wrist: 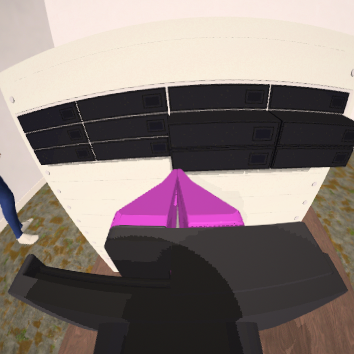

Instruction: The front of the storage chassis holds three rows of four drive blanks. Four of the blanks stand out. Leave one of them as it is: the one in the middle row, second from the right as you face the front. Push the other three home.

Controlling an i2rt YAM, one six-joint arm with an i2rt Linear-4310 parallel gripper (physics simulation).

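Places are measured from the arm's base along level axes (x ahead, y left, z up), in millimetres.
Where they show: gripper, between the fingertips: (176, 175).
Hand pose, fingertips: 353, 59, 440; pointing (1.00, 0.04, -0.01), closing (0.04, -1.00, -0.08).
Each offset is from my fingertips to the centre of the thing, as dx, dy, dz. "pt": to the spot under its first point. Level surfaces: height alone.
The cream storage chassis (150, 55) fills the wrist view, with three rows of four black drive blanks. Four blanks stand out at the right: the middle-row second from the right (215, 133), the middle-row rightmost @[pt +41, -137, +14] (310, 134), the bottom-row second from the right (212, 159) and the bottom-row rightmost @[pt +41, -148, -15] (310, 158). The top row and the left two blanks of the middle and bottom rows look flush. My magenta gripper (176, 175) is shut and empty. Its tips show at the lower left corner of the bottom-row second-from-right blank; whether they touch it, I cannot tell.
A wooden table top @[dz -479] (300, 320) shows at the bottom right, under the chassis. Patterned carpet (30, 290) lies beyond it. Part of a figure with a blue leg (9, 210) and white shoes shows at the far left. A pale wall (200, 15) stands behind the chassis.
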